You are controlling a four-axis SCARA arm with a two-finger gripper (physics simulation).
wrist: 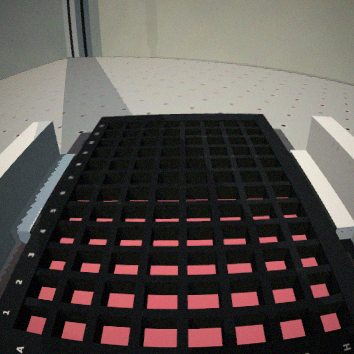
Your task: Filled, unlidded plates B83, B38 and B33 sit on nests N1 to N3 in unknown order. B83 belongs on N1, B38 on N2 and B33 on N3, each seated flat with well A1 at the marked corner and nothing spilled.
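Places are measured from the arm's base along level axes (x ahead, y left, z up), in metres.
Pixels of known places: gripper, fingertip midpoint: [181, 138].
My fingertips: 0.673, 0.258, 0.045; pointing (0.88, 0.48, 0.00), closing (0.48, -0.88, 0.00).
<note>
Ahead of a thing's pixels: the offset from my fingertips to its top centre, as dx, dy, dz. "spot": to the spot under its first point. Level surfaces: height alone.
A black well plate {-0.021, -0.011, -0.004} [184, 255] with pink-red liquid showing in its nearer wells fills the middle and bottom of the wrist view. Letter A is printed at its lower left corner, H at the lower right, and row numbers run up the left edge. My gripper [181, 138] is shut on the plate, with one pale finger along each long side. The plate looks level between the fingers, and no spilled liquid shows on its top. Its barcode or name does not show, so I cannot tell which plate it is. Nest markings and the other two plates do not show.
A pale perforated deck {dz -0.032} [200, 85] stretches behind the plate, with a long shadow at the left. A pale wall [225, 30] rises at the back, and a vertical post with dark strips {spot: +0.335, +0.427, +0.031} [77, 27] stands at the upper left. Dark parts show beside the plate's far corners.
</note>
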